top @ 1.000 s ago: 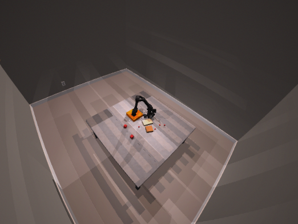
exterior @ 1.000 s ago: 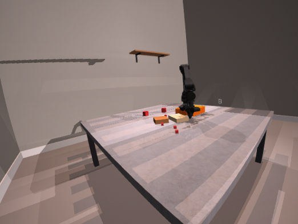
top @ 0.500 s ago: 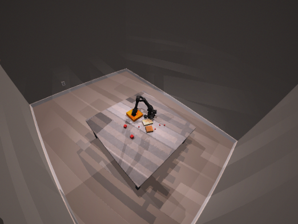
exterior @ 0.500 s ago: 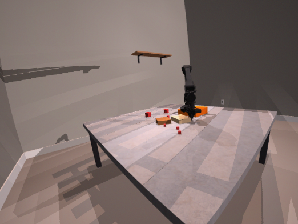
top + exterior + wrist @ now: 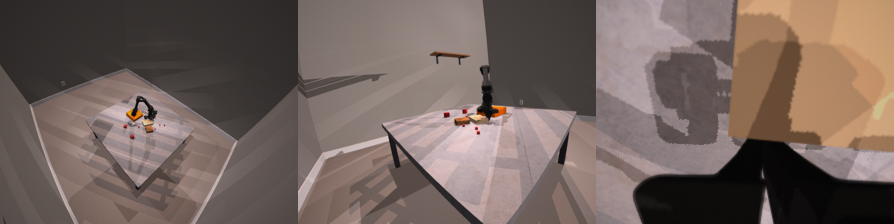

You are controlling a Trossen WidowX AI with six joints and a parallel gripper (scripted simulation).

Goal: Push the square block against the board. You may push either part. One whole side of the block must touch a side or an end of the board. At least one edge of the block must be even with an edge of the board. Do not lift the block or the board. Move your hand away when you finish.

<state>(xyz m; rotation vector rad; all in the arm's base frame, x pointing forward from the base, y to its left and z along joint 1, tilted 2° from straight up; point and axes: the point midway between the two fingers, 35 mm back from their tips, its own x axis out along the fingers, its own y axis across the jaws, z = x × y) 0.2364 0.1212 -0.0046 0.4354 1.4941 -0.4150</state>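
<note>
The board lies 2 cm ahead of my gripper tip, 8 cm to the right of it and 1 cm above it. Round my gripper tip: square block (12 cm ahead, 17 cm to the right, 1 cm above).
</note>
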